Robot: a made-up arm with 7 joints. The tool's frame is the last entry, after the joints.
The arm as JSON. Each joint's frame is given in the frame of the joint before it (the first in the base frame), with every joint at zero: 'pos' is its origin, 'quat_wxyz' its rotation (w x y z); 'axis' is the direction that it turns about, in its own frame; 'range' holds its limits. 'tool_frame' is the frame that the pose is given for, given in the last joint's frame.
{
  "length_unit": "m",
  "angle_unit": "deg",
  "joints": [
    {
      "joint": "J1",
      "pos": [
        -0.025,
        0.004,
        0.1
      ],
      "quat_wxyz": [
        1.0,
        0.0,
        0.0,
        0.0
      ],
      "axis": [
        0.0,
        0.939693,
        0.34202
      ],
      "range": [
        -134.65,
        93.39
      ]
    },
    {
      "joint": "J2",
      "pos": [
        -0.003,
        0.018,
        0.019
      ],
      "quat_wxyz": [
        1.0,
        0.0,
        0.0,
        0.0
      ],
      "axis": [
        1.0,
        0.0,
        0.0
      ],
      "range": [
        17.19,
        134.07
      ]
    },
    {
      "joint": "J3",
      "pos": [
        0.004,
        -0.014,
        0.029
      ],
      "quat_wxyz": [
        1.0,
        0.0,
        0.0,
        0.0
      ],
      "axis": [
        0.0,
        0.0,
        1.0
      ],
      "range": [
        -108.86,
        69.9
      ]
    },
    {
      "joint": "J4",
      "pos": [
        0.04,
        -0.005,
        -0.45
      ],
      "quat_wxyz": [
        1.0,
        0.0,
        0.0,
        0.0
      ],
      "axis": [
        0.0,
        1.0,
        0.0
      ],
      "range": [
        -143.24,
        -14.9
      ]
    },
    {
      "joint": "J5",
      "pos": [
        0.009,
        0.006,
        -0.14
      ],
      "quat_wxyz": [
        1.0,
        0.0,
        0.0,
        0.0
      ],
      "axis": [
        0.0,
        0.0,
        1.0
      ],
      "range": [
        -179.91,
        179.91
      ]
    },
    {
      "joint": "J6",
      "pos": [
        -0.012,
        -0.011,
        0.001
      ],
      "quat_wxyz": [
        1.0,
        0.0,
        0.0,
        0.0
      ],
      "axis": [
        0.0,
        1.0,
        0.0
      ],
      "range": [
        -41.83,
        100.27
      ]
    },
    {
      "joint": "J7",
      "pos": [
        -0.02,
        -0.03,
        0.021
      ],
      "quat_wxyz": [
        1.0,
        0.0,
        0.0,
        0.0
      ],
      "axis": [
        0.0,
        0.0,
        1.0
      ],
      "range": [
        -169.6,
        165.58
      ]
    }
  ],
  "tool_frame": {
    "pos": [
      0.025,
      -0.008,
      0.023
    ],
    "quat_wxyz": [
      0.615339,
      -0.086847,
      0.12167,
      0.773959
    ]
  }
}
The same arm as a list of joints. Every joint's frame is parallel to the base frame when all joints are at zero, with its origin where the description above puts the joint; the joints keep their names.
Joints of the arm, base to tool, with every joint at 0 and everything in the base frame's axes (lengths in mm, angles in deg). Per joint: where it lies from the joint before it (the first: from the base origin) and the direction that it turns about. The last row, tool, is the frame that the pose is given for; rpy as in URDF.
J1: axis 0 0.9397 0.342 xyz -25 4 100
J2: axis 1 0 0 xyz -3 18 19
J3: axis 0 0 1 xyz 4 -14 29
J4: axis 0 1 0 xyz 40 -5 -450
J5: axis 0 0 1 xyz 9 6 -140
J6: axis 0 1 0 xyz -12 -11 1
J7: axis 0 0 1 xyz -20 -30 21
tool: xyz 25 -8 23 rpy 4.87 16.51 103.73
Joint limits (deg, base to tool): -134.65..93.39 17.19..134.07 -108.86..69.9 -143.24..-14.9 -179.91..179.91 -41.83..100.27 -169.6..165.58

